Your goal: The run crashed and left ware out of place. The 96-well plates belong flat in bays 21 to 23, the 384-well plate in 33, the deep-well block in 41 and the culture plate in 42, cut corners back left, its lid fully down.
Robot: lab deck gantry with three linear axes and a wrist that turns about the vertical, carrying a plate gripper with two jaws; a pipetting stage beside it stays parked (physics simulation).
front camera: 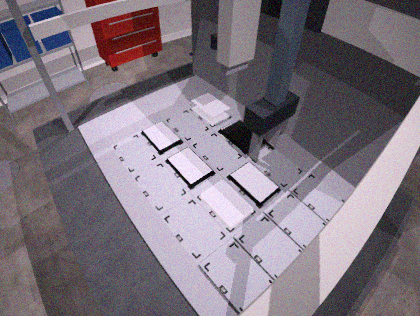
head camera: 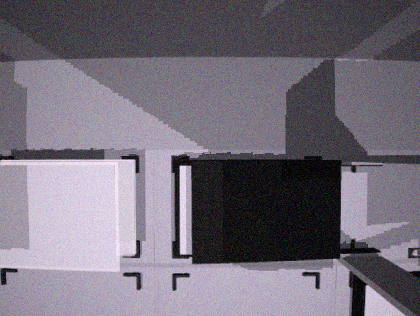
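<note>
A pale ware that shows as two layers stands in back-left bay 41; its type is unclear. In bay 42 a plate lies in dark shadow, mostly covered by my gripper's body in the head view; its lid is unclear. White-topped plates with black skirts lie in 21, 22 and 33; the one in 33 shows in part in the head view. A translucent pale ware lies in 23. My gripper is low at the right part of 42; its jaw gap and contact are hidden.
The parked pipetting stage hangs behind bay 41. A dark slanted bar crosses the lower right of the head view. Several divided bays lie at the deck's right side. A red drawer cabinet and a shelf with blue bins stand beyond the deck.
</note>
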